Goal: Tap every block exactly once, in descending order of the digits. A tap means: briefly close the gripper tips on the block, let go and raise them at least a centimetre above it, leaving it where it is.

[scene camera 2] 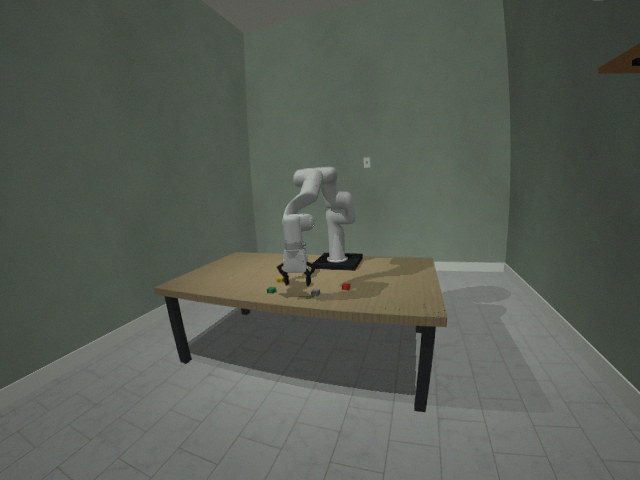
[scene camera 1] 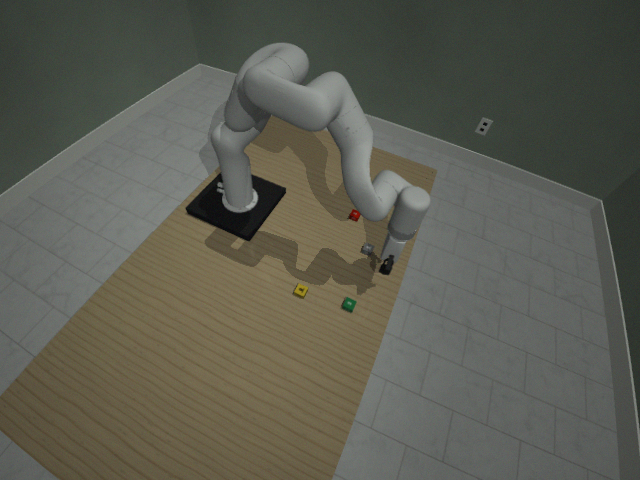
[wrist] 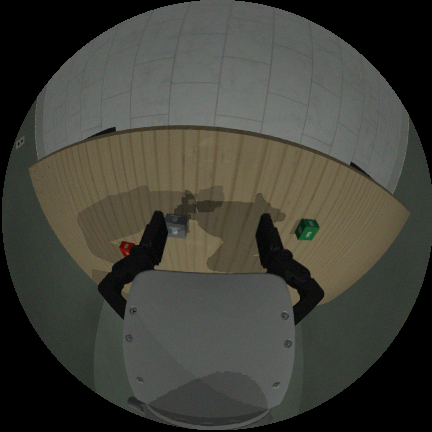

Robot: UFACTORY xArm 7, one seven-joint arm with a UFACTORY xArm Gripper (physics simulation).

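My gripper (scene camera 1: 386, 265) (scene camera 2: 297, 283) (wrist: 211, 222) is open and empty, hanging above the table between the grey and green blocks. The grey block (scene camera 1: 367, 248) (scene camera 2: 315, 292) (wrist: 177, 226) lies below it, just inside the left finger in the wrist view. The green block (scene camera 1: 349, 304) (scene camera 2: 271, 290) (wrist: 307, 229) lies outside the right finger there. The red block (scene camera 1: 354, 214) (scene camera 2: 345, 286) (wrist: 127, 247) is partly hidden by the left finger in the wrist view. The yellow block (scene camera 1: 300, 290) (scene camera 2: 280, 279) does not show in the wrist view. The digits are hard to read.
The blocks lie apart on the wooden table (scene camera 1: 206, 361) (scene camera 2: 403, 289) (wrist: 210, 150). The table's long edge runs close beyond the grey and green blocks. The black base plate (scene camera 1: 206, 211) (scene camera 2: 348, 265) carries the arm. The arm's shadow falls across the table around the grey block.
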